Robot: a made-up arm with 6 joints.
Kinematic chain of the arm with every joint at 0, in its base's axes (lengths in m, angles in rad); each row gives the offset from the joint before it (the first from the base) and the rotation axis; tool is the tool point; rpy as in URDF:
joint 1: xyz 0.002 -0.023 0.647 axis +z
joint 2: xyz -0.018 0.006 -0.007 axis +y
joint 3: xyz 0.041 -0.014 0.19 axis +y
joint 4: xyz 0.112 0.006 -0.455 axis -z
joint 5: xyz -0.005 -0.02 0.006 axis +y
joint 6: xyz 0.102 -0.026 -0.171 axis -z
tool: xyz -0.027 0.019 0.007 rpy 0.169 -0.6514 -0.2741
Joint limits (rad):
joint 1: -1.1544..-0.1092
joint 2: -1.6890..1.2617
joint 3: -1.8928..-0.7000
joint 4: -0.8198..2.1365
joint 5: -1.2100..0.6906
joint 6: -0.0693..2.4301
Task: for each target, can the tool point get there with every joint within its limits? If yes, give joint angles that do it. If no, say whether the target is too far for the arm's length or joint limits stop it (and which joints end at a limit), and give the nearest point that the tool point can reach.
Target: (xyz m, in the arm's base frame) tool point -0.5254 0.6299 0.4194
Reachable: no: joint limits stop it (at a limit: joint 2, joint 3, joint 5, joint 6) | nearest point -0.4106 0.4878 0.8695 | short by 0.486 m
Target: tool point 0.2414 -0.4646 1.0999
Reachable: yes | joints -1.0651 -0.5242 -1.3417 1.8935 0.4246 0.5307
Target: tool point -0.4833 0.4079 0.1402
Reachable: no: joint limits stop it (at a limit: joint 1, joint 2, joint 3, joint 4, joint 6) | nearest point -0.1602 0.0619 0.1707 | short by 0.474 m
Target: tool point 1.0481 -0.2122 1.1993
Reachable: no: too far | nearest point 0.7094 -0.1509 1.0212 | short by 0.388 m
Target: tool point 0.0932 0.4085 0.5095
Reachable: no: joint limits stop it (at a limit: joint 1, joint 3, joint 4, joint 5) | nearest point 0.2073 0.0807 0.1937 | short by 0.469 m
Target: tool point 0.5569 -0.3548 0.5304
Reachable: yes | joints -0.3115 0.4607 -1.2943 1.1592 -0.3578 1.0598
